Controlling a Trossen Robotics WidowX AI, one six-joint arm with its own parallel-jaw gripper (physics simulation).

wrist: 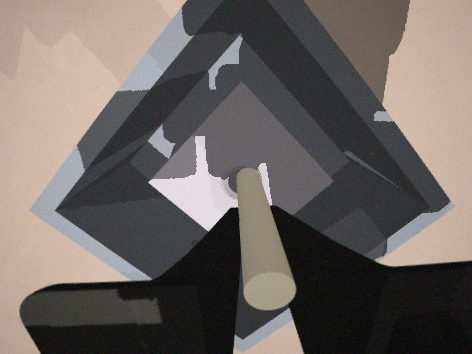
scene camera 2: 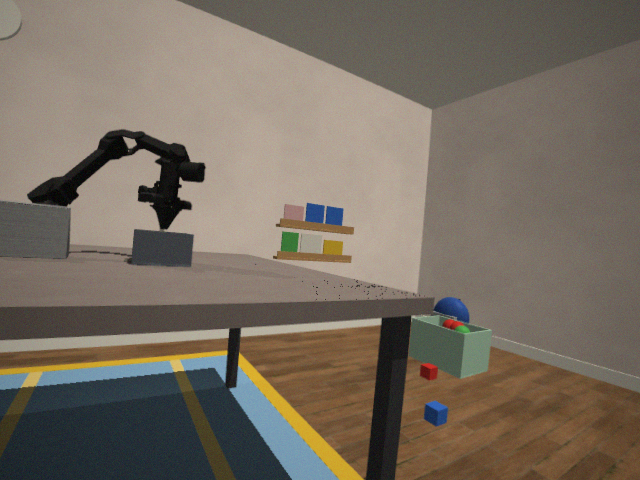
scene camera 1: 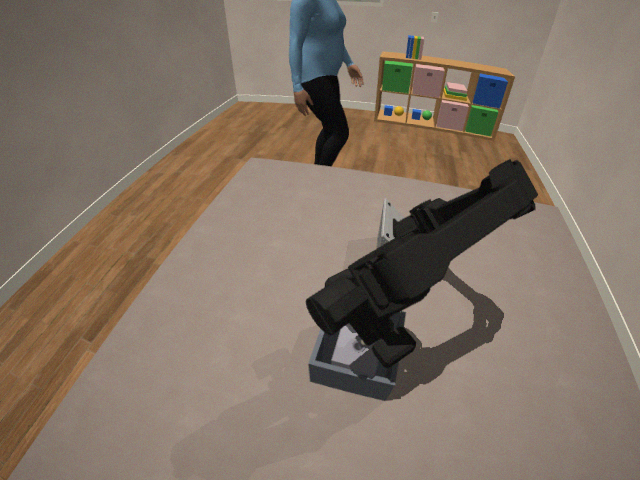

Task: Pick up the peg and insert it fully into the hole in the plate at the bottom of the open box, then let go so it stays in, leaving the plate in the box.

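Seen in the pictures: gripper, fingertip midpoint: (wrist: 253, 215) (scene camera 2: 163, 229) (scene camera 1: 362, 336); arm's base, link origin: (scene camera 2: 42, 221) (scene camera 1: 400, 234).
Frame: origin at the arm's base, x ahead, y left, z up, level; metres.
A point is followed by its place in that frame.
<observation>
The open dark grey box (scene camera 1: 351, 380) @[x 0.387, y -0.087, z -0.028 m] (scene camera 2: 162, 249) @[x 0.293, y -0.159, z -0.051 m] (wrist: 135, 75) @[x 0.231, y -0.058, z -0.001 m] stands on the table. The pale square plate (scene camera 1: 343, 354) @[x 0.330, y -0.109, z -0.041 m] (wrist: 240, 120) @[x 0.281, y -0.049, z -0.041 m] lies at its bottom, partly in shadow. Its round hole (wrist: 233, 184) @[x 0.307, y -0.090, z -0.055 m] shows near the plate's middle. My gripper (scene camera 2: 164, 227) @[x 0.309, y -0.077, z 0.007 m] (wrist: 253, 215) @[x 0.309, y -0.077, z 0.007 m] points down, with its fingertips about at the height of the box's rim in scene camera 2. It is shut on the beige round peg (wrist: 260, 235) @[x 0.301, y -0.068, z 0.042 m]. In the wrist view the peg's far end overlaps the right part of the hole; whether it is above or in the hole I cannot tell.
The box's walls surround the plate and peg. The arm's grey base block (scene camera 1: 386, 224) @[x 0.016, y -0.042, z 0.040 m] (scene camera 2: 36, 229) @[x -0.007, y -0.052, z -0.023 m] stands on the table (scene camera 1: 232, 258) @[x 0.070, y -0.455, z -0.099 m] behind the box. A person (scene camera 1: 323, 46) stands beyond the table, left of a shelf unit (scene camera 1: 444, 60).
</observation>
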